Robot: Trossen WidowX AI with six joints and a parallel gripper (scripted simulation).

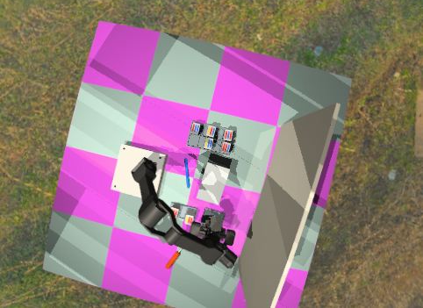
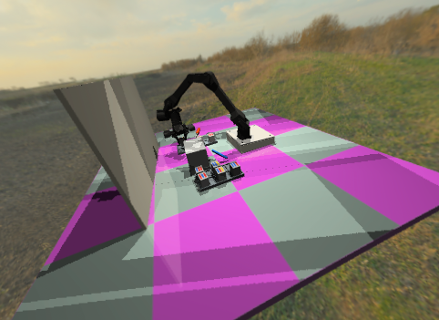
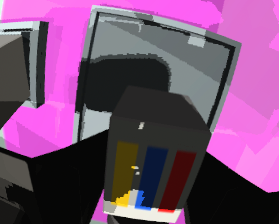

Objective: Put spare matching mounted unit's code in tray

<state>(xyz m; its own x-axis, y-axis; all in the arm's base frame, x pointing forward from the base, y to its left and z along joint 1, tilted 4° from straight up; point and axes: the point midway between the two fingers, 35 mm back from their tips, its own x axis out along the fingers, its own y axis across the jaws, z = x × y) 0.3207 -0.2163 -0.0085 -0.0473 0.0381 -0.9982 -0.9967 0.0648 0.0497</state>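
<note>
My gripper tip is 3 cm above the dark tray. From my gripper tip the other things lie so: blue pen (22 cm to the left, 15 cm behind, 3 cm below); then mounted unit (21 cm to the left, 3 cm behind, 1 cm above); then grey spare block (2 cm above).
</note>
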